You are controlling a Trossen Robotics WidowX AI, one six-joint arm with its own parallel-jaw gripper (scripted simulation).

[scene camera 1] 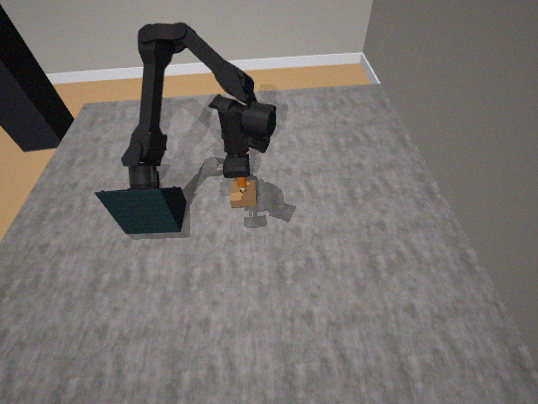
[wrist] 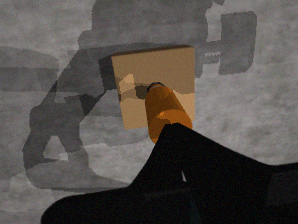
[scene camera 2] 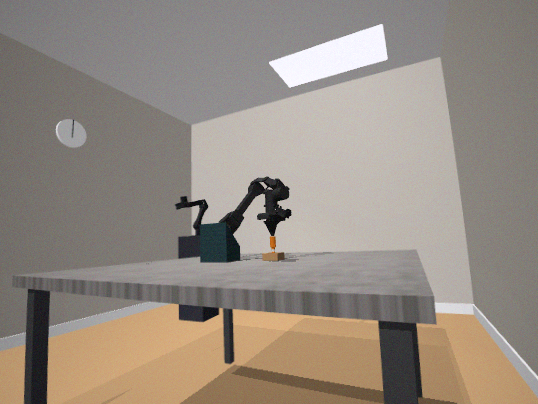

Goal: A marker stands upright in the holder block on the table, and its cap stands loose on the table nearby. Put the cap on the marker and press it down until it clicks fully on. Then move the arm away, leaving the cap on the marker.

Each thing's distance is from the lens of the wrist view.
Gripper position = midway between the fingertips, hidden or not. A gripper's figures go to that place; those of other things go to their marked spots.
my gripper [wrist: 171, 130]: 11 cm
orange cap [wrist: 162, 107]: 11 cm
